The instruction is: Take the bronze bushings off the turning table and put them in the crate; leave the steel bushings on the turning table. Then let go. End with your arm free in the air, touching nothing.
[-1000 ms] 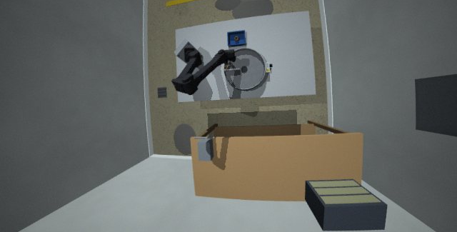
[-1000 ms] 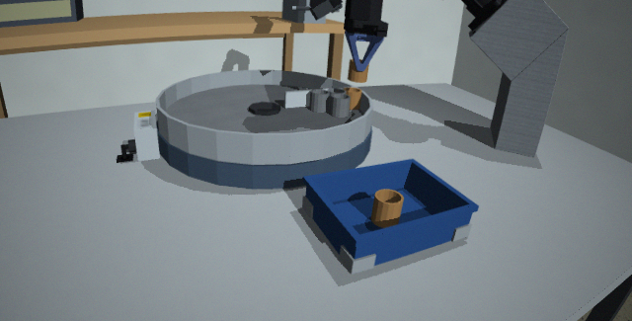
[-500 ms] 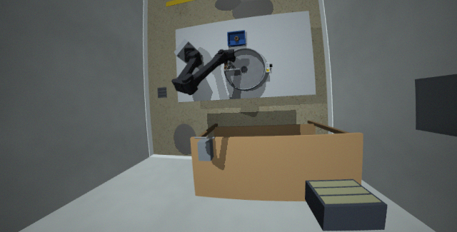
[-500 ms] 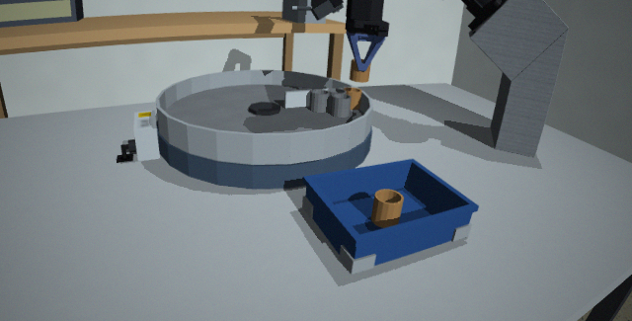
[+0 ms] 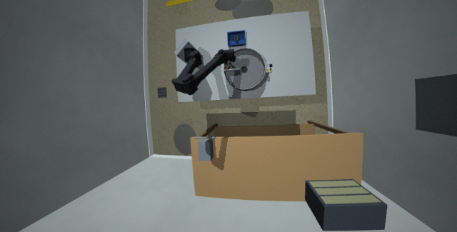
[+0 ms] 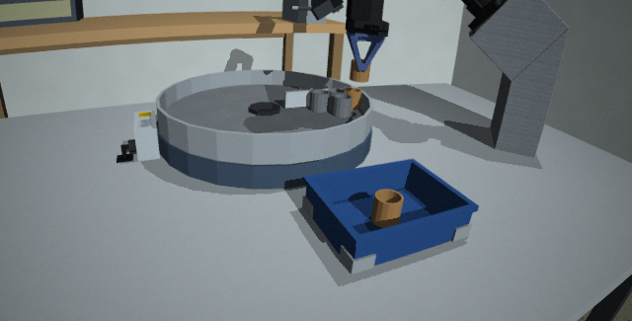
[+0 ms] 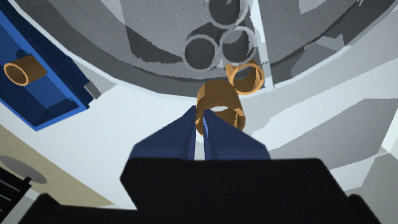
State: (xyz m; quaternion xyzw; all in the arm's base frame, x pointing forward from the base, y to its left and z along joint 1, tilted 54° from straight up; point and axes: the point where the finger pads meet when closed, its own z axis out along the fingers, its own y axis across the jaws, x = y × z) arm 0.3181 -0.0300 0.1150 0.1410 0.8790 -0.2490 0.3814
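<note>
The crate is 240 mm to the left of my hand, 160 mm ahead of it and 130 mm below it. From my hand the other things lie so: turning table (150 mm ahead, 100 mm to the right, 100 mm below).
</note>
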